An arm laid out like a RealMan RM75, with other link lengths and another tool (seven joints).
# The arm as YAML. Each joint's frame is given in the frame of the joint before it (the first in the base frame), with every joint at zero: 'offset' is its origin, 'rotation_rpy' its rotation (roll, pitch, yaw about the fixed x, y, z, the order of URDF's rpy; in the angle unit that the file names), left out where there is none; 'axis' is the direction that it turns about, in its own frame. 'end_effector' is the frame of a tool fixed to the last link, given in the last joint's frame.
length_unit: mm
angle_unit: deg
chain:
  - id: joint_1
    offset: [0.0, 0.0, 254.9]
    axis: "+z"
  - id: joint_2
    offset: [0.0, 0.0, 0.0]
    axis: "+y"
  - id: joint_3
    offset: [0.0, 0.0, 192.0]
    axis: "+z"
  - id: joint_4
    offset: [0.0, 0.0, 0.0]
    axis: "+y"
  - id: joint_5
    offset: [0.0, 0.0, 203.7]
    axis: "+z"
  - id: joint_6
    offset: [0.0, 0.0, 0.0]
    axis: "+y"
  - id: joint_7
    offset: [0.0, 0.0, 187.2]
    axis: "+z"
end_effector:
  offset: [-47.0, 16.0, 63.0]
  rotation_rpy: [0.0, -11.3, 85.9]
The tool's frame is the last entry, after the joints.
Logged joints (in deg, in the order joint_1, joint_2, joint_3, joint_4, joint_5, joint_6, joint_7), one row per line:
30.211, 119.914, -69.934, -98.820, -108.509, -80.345, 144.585
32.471, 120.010, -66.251, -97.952, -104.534, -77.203, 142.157
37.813, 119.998, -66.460, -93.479, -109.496, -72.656, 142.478
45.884, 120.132, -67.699, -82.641, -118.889, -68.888, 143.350
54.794, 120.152, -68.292, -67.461, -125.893, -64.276, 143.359
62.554, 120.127, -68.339, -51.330, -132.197, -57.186, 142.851
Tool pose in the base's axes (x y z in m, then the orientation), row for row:
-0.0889, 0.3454, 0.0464, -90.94, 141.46, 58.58
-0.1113, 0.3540, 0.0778, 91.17, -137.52, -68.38
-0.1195, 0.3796, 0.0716, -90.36, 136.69, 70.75
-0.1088, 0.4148, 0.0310, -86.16, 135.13, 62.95
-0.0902, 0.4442, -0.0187, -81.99, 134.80, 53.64
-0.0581, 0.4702, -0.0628, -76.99, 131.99, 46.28
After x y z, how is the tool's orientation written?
As a rotation vector, in degrees.
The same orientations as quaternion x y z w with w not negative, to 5 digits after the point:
-0.51060, 0.79425, 0.32891, 0.01675
0.51042, -0.76991, -0.38283, 0.01218
-0.50623, 0.76579, 0.39637, 0.01328
-0.49924, 0.78299, 0.36475, 0.06818
-0.48867, 0.80342, 0.31970, 0.11628
-0.47464, 0.81371, 0.28531, 0.17659

